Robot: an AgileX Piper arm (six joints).
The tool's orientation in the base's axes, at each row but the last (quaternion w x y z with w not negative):
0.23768 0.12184 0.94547 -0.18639
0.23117 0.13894 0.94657 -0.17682
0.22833 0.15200 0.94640 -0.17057
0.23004 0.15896 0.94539 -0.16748
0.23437 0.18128 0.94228 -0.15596
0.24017 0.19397 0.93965 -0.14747
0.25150 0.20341 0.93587 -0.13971
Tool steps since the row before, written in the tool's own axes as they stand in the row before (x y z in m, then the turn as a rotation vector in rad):
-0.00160 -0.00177 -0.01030 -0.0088 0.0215 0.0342
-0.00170 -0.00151 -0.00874 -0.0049 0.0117 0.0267
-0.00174 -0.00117 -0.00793 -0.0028 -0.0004 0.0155
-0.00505 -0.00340 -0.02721 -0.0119 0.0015 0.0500
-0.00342 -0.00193 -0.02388 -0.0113 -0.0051 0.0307
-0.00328 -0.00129 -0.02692 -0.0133 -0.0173 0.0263
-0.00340 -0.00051 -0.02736 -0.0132 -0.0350 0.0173
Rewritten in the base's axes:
-0.00335 0.00241 0.00973 0.0282 0.0041 -0.0299
-0.00246 0.00182 0.00850 0.0186 -0.0010 -0.0230
-0.00197 0.00170 0.00778 0.0081 -0.0070 -0.0115
-0.00741 0.00644 0.02610 0.0297 -0.0208 -0.0365
-0.00718 0.00642 0.02220 0.0190 -0.0192 -0.0191
-0.00852 0.00787 0.02455 0.0136 -0.0289 -0.0122
-0.00887 0.00845 0.02471 0.0018 -0.0411 -0.0019

